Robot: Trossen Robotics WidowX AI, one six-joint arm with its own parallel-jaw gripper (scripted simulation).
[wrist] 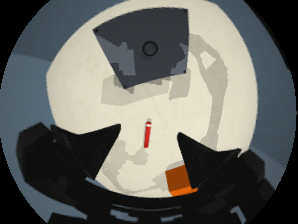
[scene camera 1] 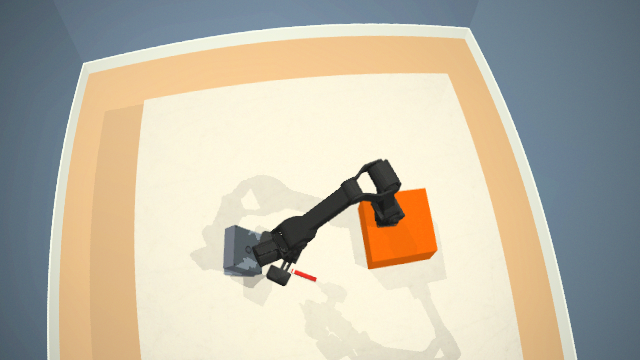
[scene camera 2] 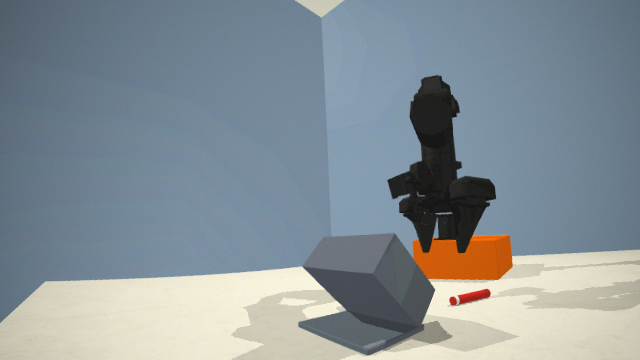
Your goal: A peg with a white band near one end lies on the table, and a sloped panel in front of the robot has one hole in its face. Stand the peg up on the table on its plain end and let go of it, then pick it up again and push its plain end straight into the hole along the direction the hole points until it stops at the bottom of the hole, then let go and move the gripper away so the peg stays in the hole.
One and the same spot on a grey sloped panel: (scene camera 1: pixel 236 239) is (scene camera 2: pixel 344 236).
